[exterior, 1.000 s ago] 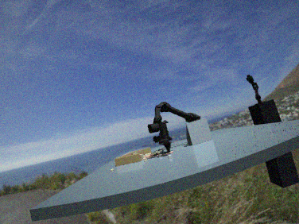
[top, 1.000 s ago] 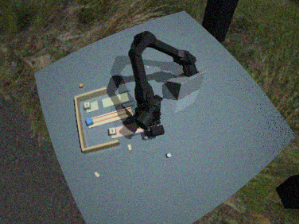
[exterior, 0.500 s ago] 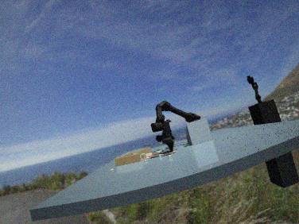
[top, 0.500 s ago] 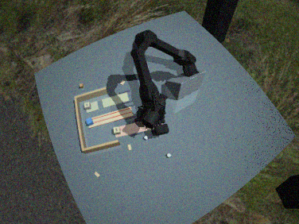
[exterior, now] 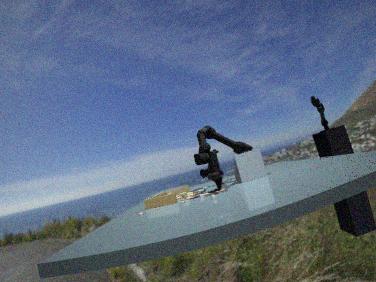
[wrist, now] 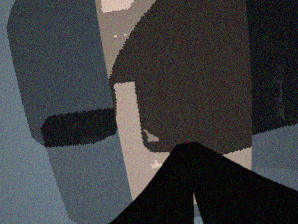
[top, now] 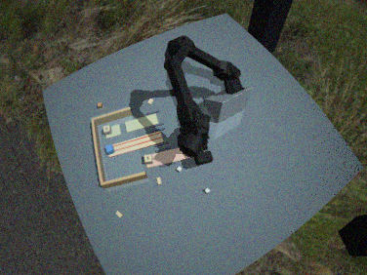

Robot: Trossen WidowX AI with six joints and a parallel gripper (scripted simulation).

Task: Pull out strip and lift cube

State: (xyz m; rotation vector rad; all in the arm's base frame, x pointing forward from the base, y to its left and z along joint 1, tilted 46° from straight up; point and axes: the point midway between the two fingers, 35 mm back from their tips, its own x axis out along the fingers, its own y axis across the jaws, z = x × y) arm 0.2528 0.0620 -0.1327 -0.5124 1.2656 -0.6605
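Now: the pinkish strip 100 mm ahead of my gripper tip and 20 mm to the right of it.
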